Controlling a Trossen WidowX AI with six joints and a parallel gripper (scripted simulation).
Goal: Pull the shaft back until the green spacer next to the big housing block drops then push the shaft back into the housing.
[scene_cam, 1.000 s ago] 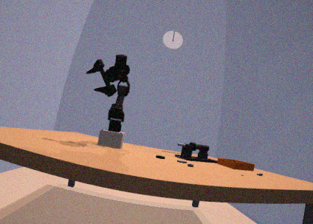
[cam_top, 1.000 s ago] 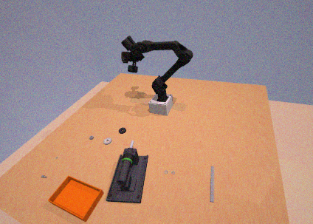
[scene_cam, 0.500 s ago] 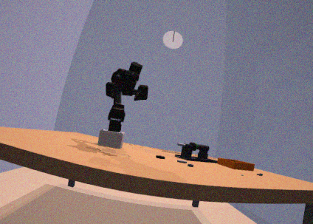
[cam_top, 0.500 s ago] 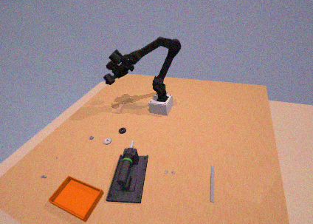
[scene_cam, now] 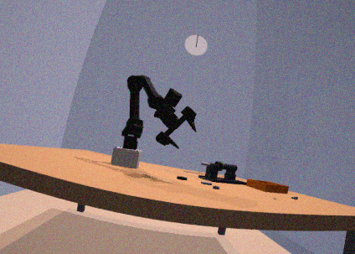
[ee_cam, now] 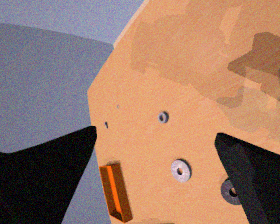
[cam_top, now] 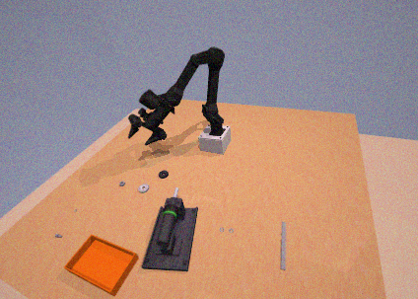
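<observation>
My gripper tip is now 19 cm short of the pale shaft, 28 cm to the right of it and 8 cm above it. Round my gripper tip: black washer (2 cm ahead, 11 cm to the left, 16 cm below); then green spacer (24 cm ahead, 30 cm to the left, 8 cm below); then dark baseplate (27 cm ahead, 31 cm to the left, 11 cm below).
</observation>
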